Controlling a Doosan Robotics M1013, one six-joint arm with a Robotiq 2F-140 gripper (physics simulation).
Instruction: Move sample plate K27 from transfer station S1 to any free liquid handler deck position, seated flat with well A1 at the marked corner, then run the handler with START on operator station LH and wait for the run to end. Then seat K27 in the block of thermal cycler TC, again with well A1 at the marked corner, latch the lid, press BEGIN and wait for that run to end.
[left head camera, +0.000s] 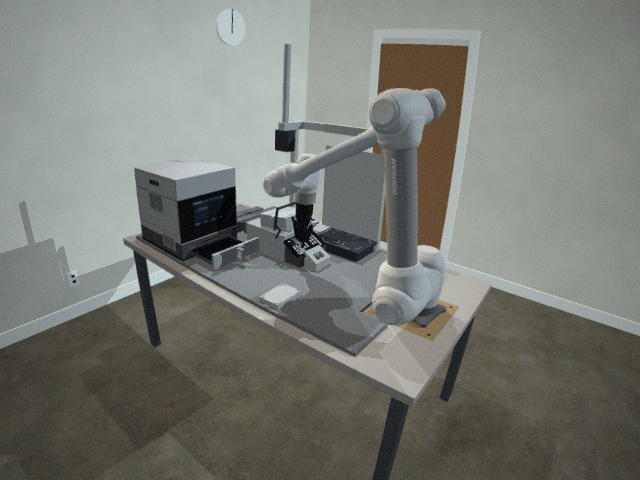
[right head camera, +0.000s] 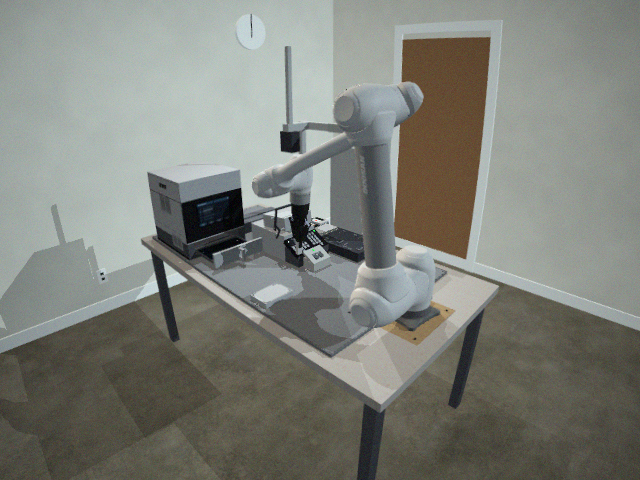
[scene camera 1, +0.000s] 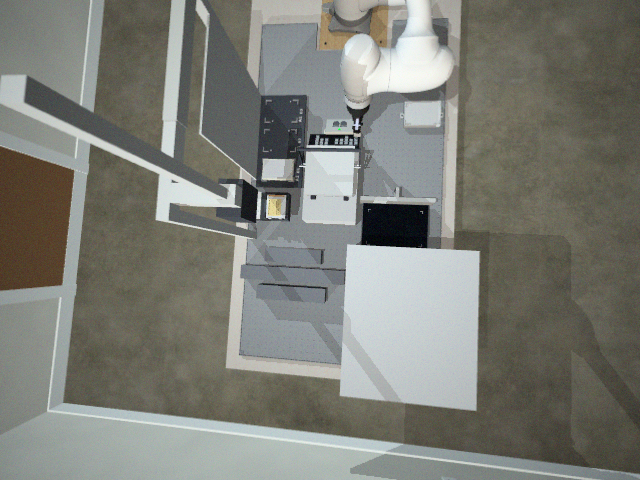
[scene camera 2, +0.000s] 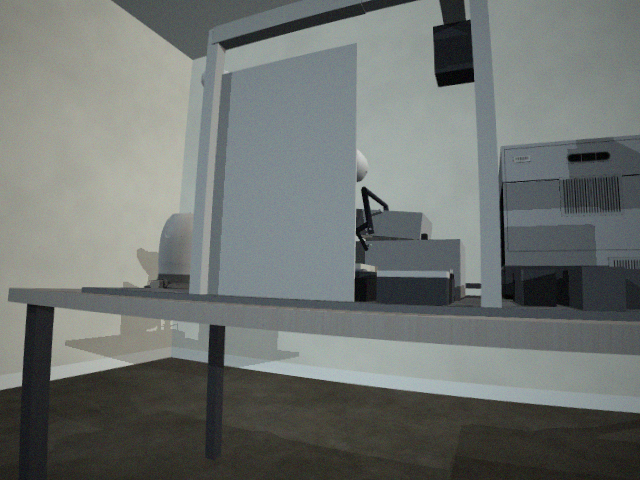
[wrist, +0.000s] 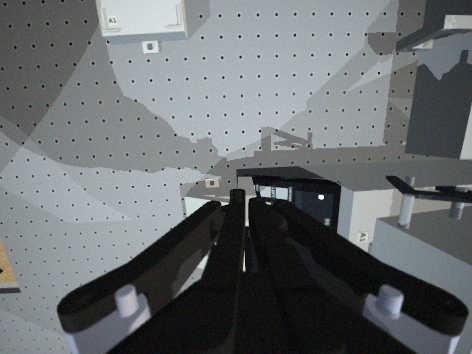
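Seen in the pictures: gripper, fingertip midpoint: (left head camera: 300, 253) (right head camera: 299, 253) (scene camera 1: 357, 134) (wrist: 244, 187); arm's base at its link origin: (right head camera: 409, 312) (scene camera 1: 352, 14).
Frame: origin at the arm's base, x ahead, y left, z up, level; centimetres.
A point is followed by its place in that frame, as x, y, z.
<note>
My gripper (left head camera: 301, 248) {56.2, 12.5, 8.5} (right head camera: 298, 247) {56.2, 12.5, 8.5} (scene camera 1: 357, 134) {56.2, 12.5, 8.5} (wrist: 244, 187) {56.2, 12.5, 8.5} is shut and empty, pointing down at the right end of the black key panel (scene camera 1: 330, 140) {60.2, 2.4, 9.0} (wrist: 310, 201) {62.8, 12.4, 11.6} in scene camera 1. I cannot tell whether the tips touch it. The panel fronts a pale instrument (scene camera 1: 329, 210) {88.7, 7.9, 14.7} with a black bar handle, apparently the thermal cycler; its block is hidden. A small white box (left head camera: 316, 258) {50.9, 7.3, 6.5} (right head camera: 316, 257) {51.0, 6.4, 6.6} (scene camera 1: 339, 125) {52.3, 5.3, 7.1} with two dark buttons and a green light stands beside the panel. A white plate (scene camera 1: 278, 169) {74.8, -16.4, 8.2} sits on the black deck (scene camera 1: 266, 142) {64.0, -24.2, 6.7}. No K27 label is readable.
A white block (left head camera: 279, 295) {40.6, 37.7, 3.4} (scene camera 1: 422, 114) {42.0, 36.5, 3.4} marked A1 stands on the mat. A yellow-topped item (scene camera 1: 276, 206) {89.5, -14.7, 6.4} sits in a dark holder. A large cabinet (left head camera: 183, 206) {96.8, 49.1, 28.2} (scene camera 1: 410, 325) {119.4, 37.9, 41.2} has a black tray (scene camera 1: 395, 224) {88.1, 33.7, 4.3} out. A grey panel (scene camera 1: 227, 93) {61.3, -28.0, 38.0} (scene camera 2: 289, 175) {66.3, -28.0, 25.5} and camera mast (left head camera: 286, 85) {95.3, -10.1, 82.0} stand beside the deck.
</note>
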